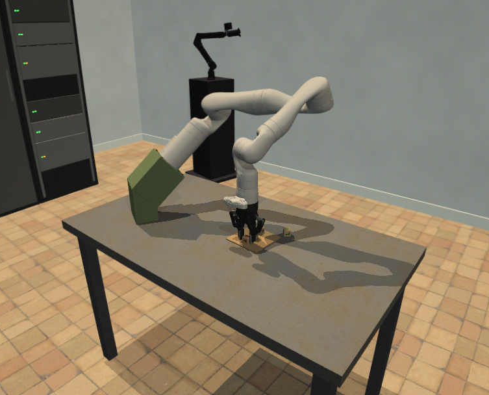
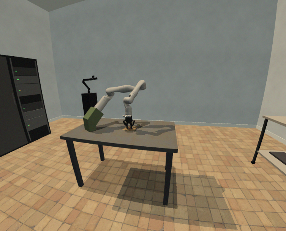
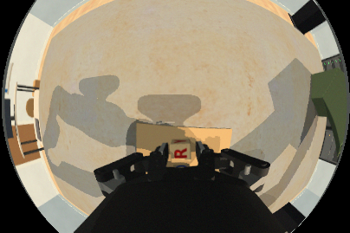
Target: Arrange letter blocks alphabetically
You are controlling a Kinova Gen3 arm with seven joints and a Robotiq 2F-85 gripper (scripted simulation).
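My gripper is now 10 mm past the tan mat, 40 mm to the right of it and 20 mm above it.
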